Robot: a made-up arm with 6 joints. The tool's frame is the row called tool. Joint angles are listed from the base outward.
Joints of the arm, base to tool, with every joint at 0 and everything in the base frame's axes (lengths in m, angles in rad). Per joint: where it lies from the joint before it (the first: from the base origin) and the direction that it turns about. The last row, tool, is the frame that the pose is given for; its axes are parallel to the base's.
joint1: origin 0 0 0.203 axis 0 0 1
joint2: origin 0 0 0 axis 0 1 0
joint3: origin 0 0 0.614 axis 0 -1 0
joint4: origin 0 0 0 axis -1 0 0
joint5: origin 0.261 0 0 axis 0 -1 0
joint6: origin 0 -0.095 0 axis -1 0 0
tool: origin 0 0 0
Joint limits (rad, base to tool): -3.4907..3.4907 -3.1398..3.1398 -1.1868..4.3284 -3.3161..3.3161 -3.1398..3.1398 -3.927..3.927
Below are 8 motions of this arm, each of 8 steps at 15 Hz.
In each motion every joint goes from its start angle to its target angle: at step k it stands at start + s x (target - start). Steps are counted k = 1, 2, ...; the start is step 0. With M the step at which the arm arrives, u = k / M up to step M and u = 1 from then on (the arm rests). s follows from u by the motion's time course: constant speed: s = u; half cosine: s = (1 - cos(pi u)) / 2; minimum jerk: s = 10 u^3 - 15 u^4 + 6 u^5.
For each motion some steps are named. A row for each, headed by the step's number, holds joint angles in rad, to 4 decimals.
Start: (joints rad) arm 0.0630 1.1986 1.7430 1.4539 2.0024 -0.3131
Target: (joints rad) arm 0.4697 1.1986 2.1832 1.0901 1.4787 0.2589
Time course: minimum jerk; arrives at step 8
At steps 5, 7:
5: 0.3578 1.1986 2.0621 1.1902 1.6228 0.1015
7: 0.4632 1.1986 2.1761 1.0959 1.4871 0.2497

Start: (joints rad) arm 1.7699 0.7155 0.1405 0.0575 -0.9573 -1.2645
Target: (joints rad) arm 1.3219 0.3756 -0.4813 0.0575 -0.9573 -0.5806
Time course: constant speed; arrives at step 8
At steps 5, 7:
5: 1.4899 0.5031 -0.2481 0.0575 -0.9573 -0.8371
7: 1.3779 0.4181 -0.4036 0.0575 -0.9573 -0.6661

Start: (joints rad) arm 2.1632 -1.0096 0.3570 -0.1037 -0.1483 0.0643
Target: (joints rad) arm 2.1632 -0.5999 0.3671 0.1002 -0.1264 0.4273
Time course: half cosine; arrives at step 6
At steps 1, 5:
1: 2.1632 -0.9822 0.3577 -0.0900 -0.1468 0.0886
5: 2.1632 -0.6273 0.3664 0.0865 -0.1279 0.4030

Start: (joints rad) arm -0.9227 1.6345 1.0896 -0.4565 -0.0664 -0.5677
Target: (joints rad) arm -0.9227 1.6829 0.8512 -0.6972 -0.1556 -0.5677
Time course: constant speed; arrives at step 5
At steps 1, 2, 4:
1: -0.9227 1.6442 1.0419 -0.5046 -0.0842 -0.5677
2: -0.9227 1.6539 0.9942 -0.5528 -0.1021 -0.5677
4: -0.9227 1.6732 0.8989 -0.6491 -0.1378 -0.5677

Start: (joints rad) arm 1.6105 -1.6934 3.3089 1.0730 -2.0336 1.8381
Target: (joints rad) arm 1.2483 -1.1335 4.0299 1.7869 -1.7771 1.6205
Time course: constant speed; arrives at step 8
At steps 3, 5, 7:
3: 1.4747 -1.4834 3.5793 1.3407 -1.9374 1.7565
5: 1.3841 -1.3435 3.7595 1.5192 -1.8733 1.7021
7: 1.2936 -1.2035 3.9398 1.6977 -1.8092 1.6477

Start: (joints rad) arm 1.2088 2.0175 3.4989 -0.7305 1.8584 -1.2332
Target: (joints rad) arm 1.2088 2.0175 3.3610 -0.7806 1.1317 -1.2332
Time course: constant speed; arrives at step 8
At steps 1, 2, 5, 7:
1: 1.2088 2.0175 3.4817 -0.7368 1.7676 -1.2332
2: 1.2088 2.0175 3.4644 -0.7430 1.6767 -1.2332
5: 1.2088 2.0175 3.4127 -0.7618 1.4042 -1.2332
7: 1.2088 2.0175 3.3782 -0.7743 1.2225 -1.2332

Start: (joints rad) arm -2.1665 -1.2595 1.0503 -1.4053 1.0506 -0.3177
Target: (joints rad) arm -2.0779 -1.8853 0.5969 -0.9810 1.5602 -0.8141
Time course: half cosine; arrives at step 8
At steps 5, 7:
5: -2.1052 -1.6921 0.7368 -1.1120 1.4029 -0.6609
7: -2.0813 -1.8615 0.6142 -0.9971 1.5408 -0.7952

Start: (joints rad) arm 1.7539 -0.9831 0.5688 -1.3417 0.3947 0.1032
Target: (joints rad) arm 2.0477 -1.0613 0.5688 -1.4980 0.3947 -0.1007
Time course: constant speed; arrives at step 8
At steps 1, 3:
1: 1.7906 -0.9929 0.5688 -1.3612 0.3947 0.0777
3: 1.8641 -1.0124 0.5688 -1.4003 0.3947 0.0267

